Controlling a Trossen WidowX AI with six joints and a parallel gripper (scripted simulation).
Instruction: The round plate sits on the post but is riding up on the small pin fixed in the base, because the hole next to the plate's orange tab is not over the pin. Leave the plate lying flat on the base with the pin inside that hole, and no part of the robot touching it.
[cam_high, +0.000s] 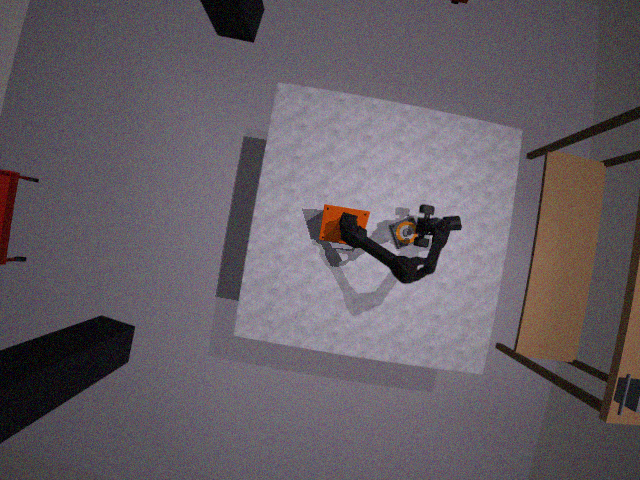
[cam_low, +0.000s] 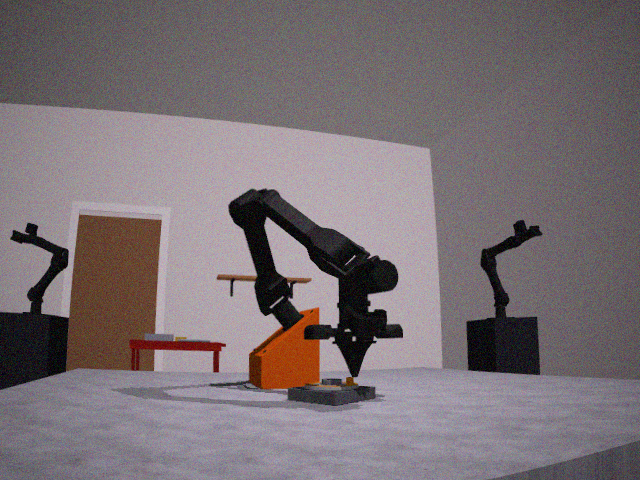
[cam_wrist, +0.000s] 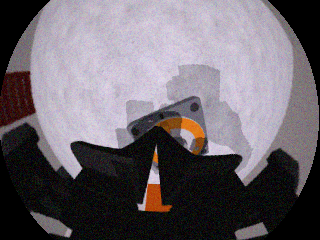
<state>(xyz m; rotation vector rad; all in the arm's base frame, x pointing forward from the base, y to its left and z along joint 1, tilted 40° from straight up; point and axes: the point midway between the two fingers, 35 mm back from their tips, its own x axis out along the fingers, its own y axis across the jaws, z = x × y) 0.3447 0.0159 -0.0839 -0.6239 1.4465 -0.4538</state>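
Right now my gripper tip is 2 cm past the round plate, 2 cm to the left of it and 1 cm above it. From my gripper tip the other things lie so: base: 4 cm behind, 4 cm to the right, 2 cm below.
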